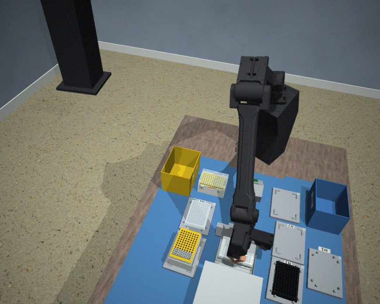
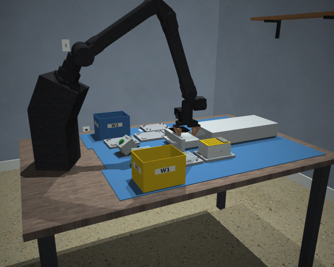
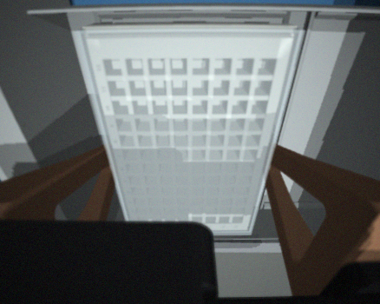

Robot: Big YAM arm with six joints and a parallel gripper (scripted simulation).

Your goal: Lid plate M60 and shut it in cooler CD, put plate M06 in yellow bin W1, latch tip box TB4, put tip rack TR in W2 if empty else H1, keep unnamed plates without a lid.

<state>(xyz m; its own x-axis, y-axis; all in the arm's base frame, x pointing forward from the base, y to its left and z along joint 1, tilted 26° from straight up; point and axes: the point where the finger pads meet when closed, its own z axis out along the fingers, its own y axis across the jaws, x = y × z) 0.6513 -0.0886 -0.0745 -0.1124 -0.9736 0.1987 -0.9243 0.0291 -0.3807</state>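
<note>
Now: the white assay plate right at my hand. The rest, counted from my hand: cooler drawer: 30 mm ahead, 10 mm below; nest N2: 30 mm ahead, 190 mm to the right, 30 mm below; clear plate lid: right at my hand.
</note>
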